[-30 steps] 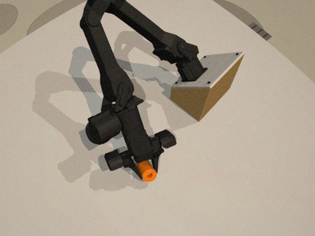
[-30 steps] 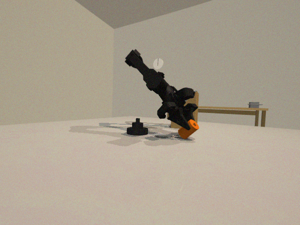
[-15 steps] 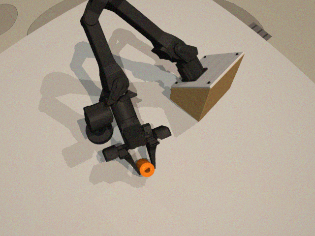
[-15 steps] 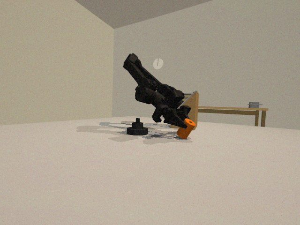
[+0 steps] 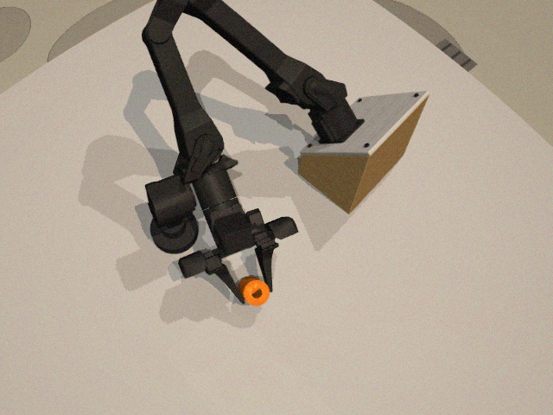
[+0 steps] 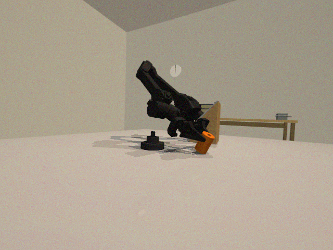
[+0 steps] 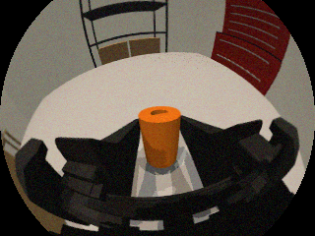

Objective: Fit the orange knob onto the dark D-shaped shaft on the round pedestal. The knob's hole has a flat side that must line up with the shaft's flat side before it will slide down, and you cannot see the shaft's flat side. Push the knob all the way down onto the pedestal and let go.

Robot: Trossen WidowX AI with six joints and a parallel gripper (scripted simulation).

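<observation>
Now: gripper tip 10 mm past the orange knob, 10 mm to the left of it and 10 mm above it. From my gripper tip the other things lie so: round dark pedestal: 200 mm to the right, 20 mm below.
</observation>
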